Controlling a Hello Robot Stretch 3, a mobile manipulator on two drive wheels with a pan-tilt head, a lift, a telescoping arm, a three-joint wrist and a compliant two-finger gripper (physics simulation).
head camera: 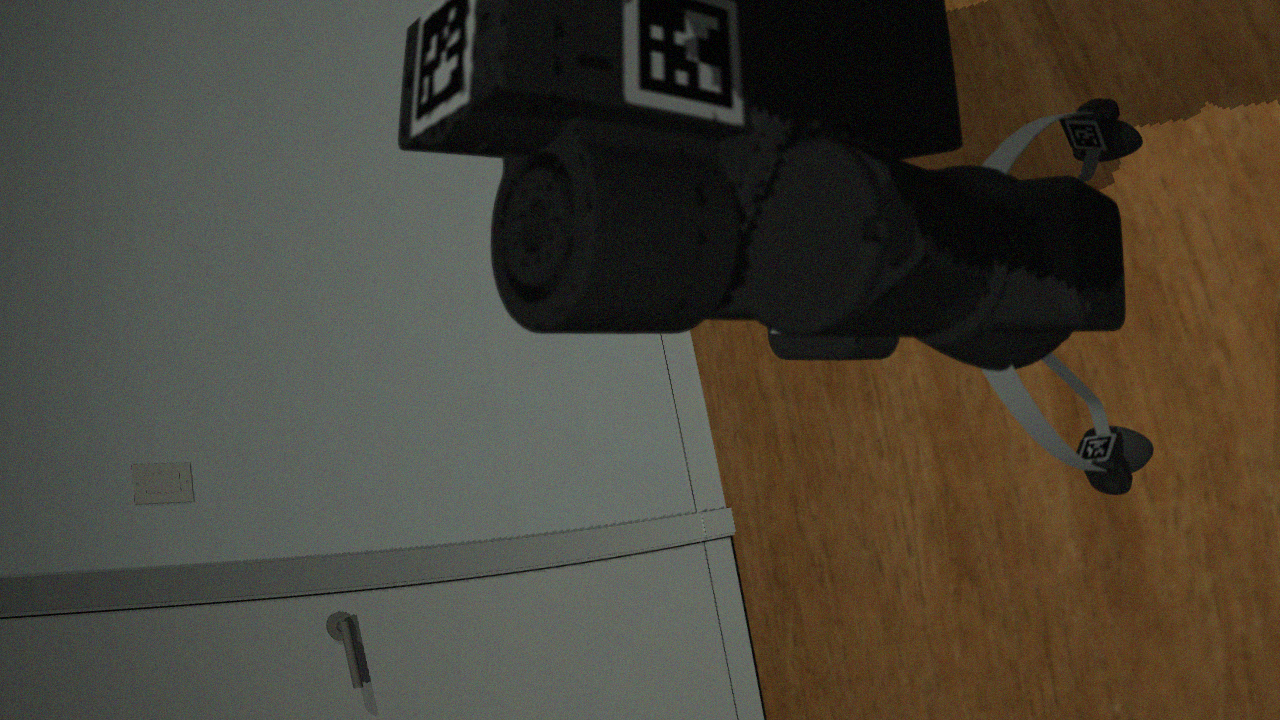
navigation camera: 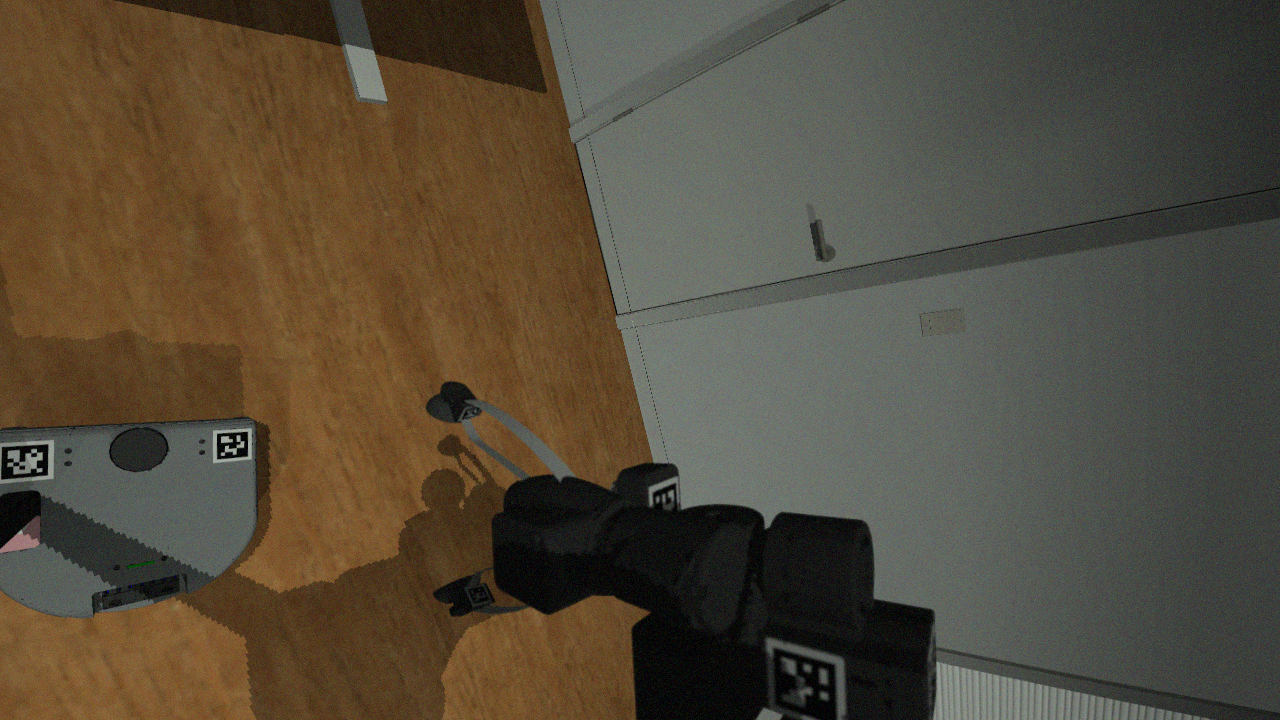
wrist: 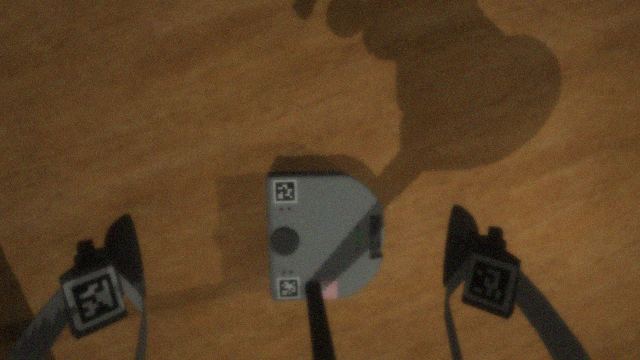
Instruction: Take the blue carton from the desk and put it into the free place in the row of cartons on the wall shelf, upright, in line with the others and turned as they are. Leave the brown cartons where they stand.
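Frame: origin at the robot's base, x ahead, y left, z up, level; millimetres.
Where they show: gripper, fingertip midpoint: (head camera: 1126, 295) (navigation camera: 445, 494) (wrist: 295, 240); robot's base, origin of the base link: (navigation camera: 140, 447) (wrist: 287, 226).
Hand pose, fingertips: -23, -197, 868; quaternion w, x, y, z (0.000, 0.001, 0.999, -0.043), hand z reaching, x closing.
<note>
Things, the pixels of their top centre, and the offset from my fingertips, as dx, dy, dz. "spot": a spot on its surface instead. Level surfaces: height alone.
- wooden floor, its level: dz -868
- door handle, surface spot: (head camera: 355, 651) (navigation camera: 818, 240) spot: +529, -1189, +49
- switch plate, middle of its top: (head camera: 133, 484) (navigation camera: 964, 320) +241, -1346, +409
My gripper (head camera: 1114, 295) (navigation camera: 457, 498) (wrist: 295, 240) is open, with its two fingers wide apart and no object between them. It hangs in the air above the wooden floor, beside the wall, pointing away from the wall in the head view. In the wrist view the robot's base lies far below and between the fingertips. The blue carton, the brown cartons, the wall shelf and the desk top do not show in these views.
My base (navigation camera: 179, 501) (wrist: 325, 200) stands on the wooden floor (head camera: 939, 537) (navigation camera: 313, 223). A door handle (head camera: 355, 651) (navigation camera: 819, 240) and a switch plate (head camera: 162, 483) (navigation camera: 942, 322) show at the wall. A pale bar (navigation camera: 365, 73) lies on the floor, and a ribbed panel (navigation camera: 1038, 694) stands at lower right.
</note>
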